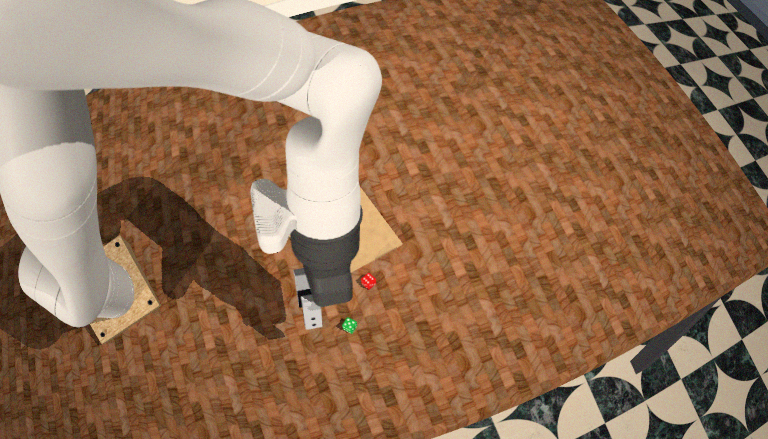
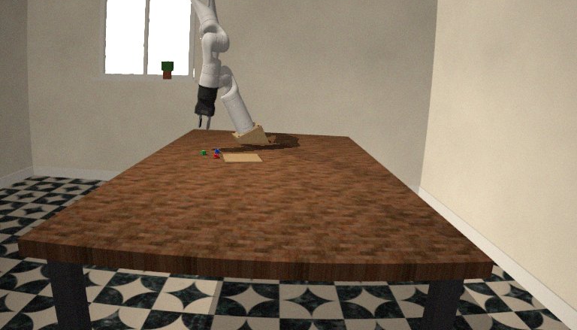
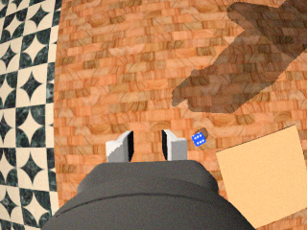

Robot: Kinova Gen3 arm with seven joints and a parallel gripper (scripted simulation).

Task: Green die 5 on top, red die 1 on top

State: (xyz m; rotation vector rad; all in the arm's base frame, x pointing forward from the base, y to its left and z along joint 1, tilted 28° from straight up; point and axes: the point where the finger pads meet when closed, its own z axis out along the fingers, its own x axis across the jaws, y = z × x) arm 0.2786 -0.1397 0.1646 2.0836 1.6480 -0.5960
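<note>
My gripper is now 110 mm above the green die and 50 mm short of it. The rest, counted from my hand: tan mat 150 mm to the left, 120 mm below, 110 mm ahead; then red die 110 mm below, 100 mm ahead, 50 mm to the left; then blue die 110 mm below, 60 mm to the left, 10 mm ahead.
</note>
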